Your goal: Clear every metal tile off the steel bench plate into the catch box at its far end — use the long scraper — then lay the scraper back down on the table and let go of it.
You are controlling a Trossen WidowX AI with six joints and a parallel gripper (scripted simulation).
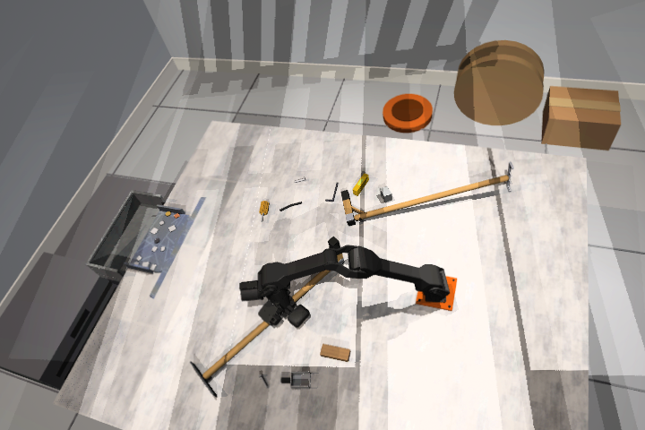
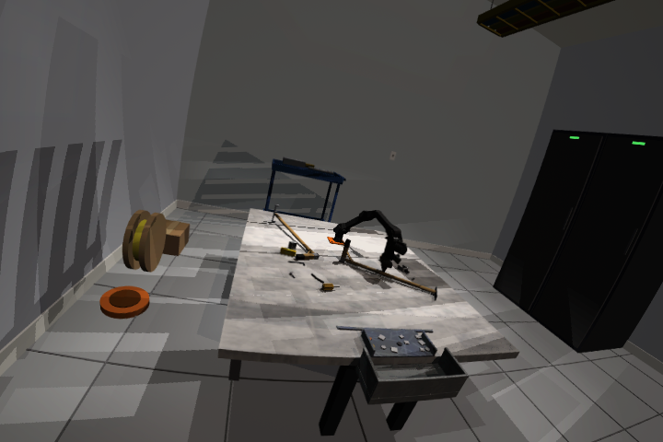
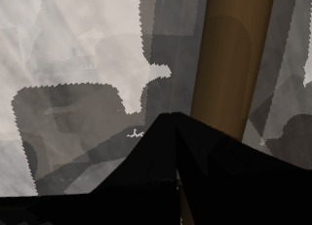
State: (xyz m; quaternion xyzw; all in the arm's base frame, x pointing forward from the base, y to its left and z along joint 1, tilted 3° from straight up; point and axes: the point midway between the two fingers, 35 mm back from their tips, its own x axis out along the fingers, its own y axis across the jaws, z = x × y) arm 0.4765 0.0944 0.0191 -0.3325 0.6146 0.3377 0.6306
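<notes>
The long scraper lies 50 mm above my gripper tip, 30 mm ahead of it and 10 mm to the left of it. Round my gripper tip: wooden block (180 mm behind, 120 mm to the left); yellow-handled tool (410 mm to the right, 160 mm ahead); small grey device (210 mm to the left, 60 mm behind, 10 mm below).
</notes>
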